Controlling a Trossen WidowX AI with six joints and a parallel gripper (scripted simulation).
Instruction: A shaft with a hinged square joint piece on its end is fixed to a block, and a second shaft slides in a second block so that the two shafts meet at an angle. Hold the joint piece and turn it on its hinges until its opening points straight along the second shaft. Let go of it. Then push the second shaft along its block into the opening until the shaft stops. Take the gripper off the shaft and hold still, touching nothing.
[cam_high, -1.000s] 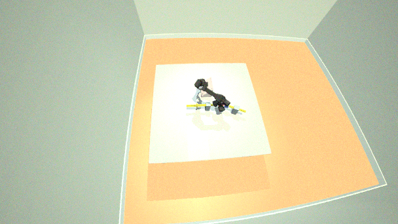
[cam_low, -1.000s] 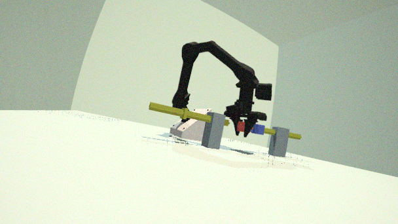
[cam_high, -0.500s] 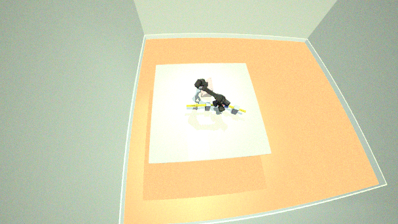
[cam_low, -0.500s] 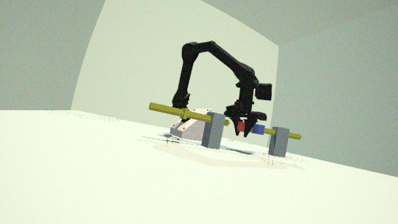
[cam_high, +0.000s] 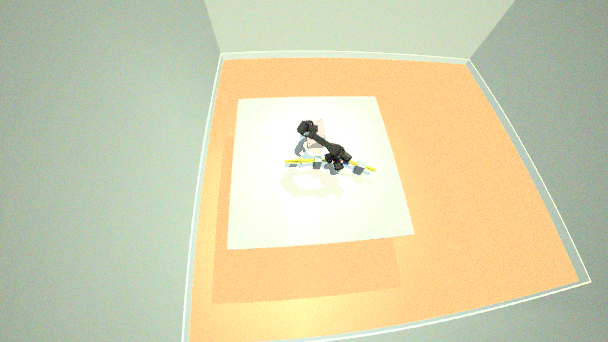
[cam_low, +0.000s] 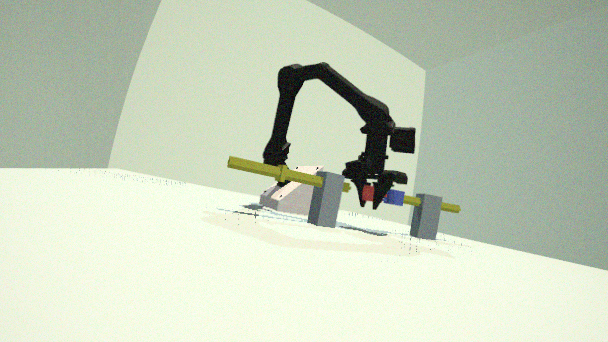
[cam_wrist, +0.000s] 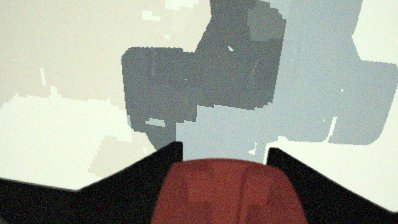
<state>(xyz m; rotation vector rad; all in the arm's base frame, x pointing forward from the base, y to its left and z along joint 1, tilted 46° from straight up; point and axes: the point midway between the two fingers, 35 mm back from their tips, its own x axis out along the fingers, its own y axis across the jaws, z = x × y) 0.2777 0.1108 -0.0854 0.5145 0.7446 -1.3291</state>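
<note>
The red joint piece is 10 mm to the left of my gripper tip and 40 mm above it.
</note>
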